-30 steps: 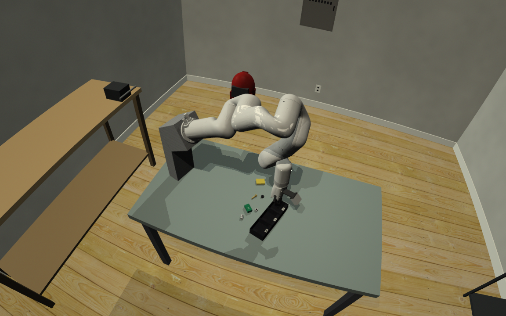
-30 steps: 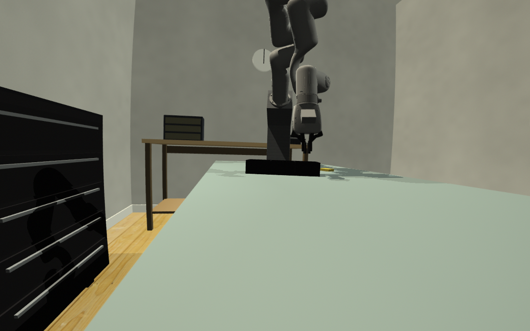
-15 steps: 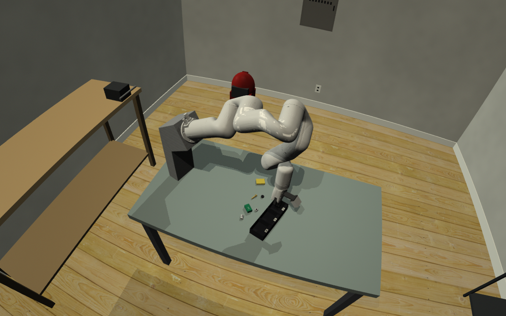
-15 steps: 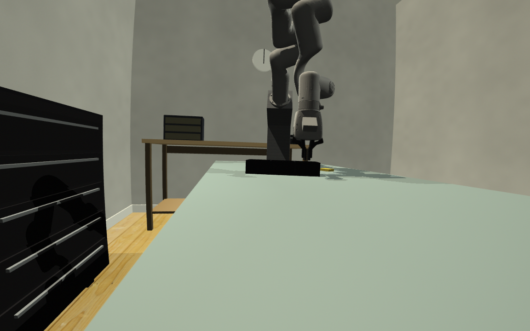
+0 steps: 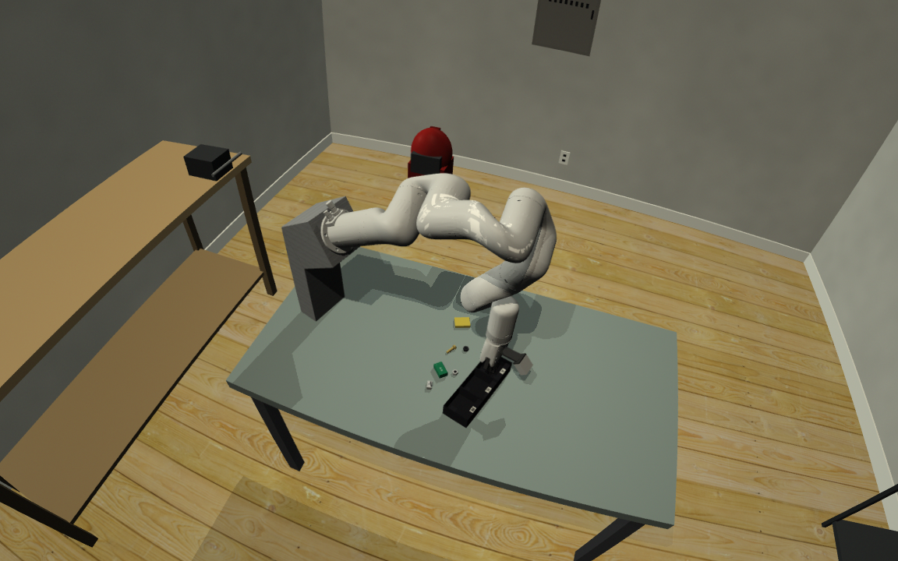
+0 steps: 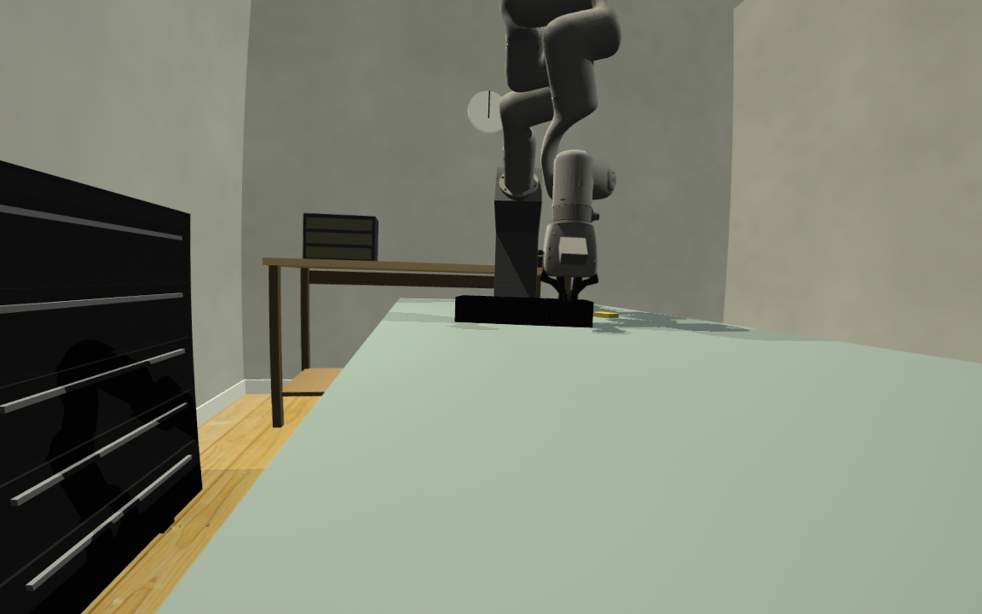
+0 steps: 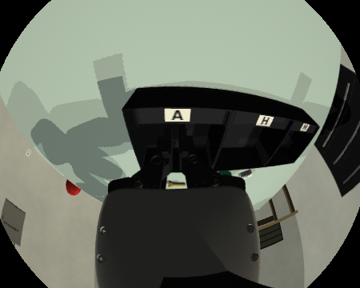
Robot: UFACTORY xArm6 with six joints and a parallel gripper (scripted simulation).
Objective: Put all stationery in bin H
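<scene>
Right now the yellow block is 13 cm behind my hand, 18 cm to the left of it and 3 cm below it. The rest, counted from my hand: black item 9 cm behind, 7 cm to the left, 3 cm below; then bin rack 3 cm behind, 8 cm to the right, 2 cm below; then white ring 11 cm behind, 3 cm to the right, 3 cm below.
</scene>
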